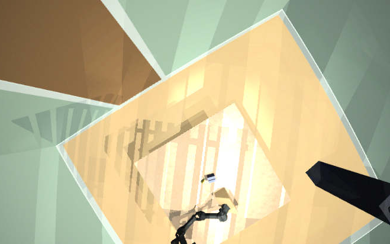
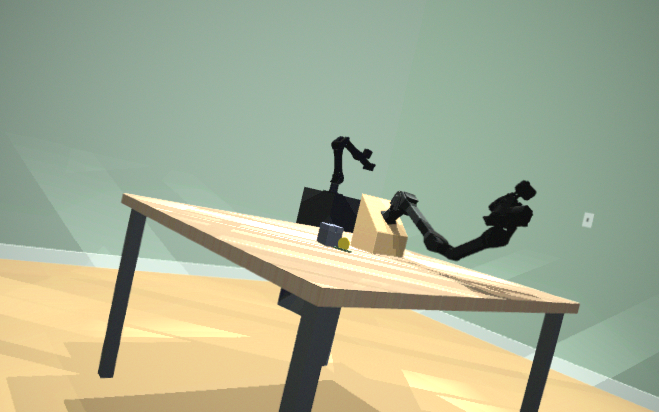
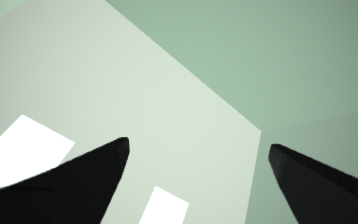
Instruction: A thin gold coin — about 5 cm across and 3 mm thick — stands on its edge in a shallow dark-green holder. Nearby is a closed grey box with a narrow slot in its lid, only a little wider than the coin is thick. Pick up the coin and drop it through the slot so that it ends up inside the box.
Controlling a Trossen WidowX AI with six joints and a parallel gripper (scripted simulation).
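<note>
My gripper tip is now 350 mm short of the gold coin, 450 mm to the left of it and 340 mm above it.
</note>
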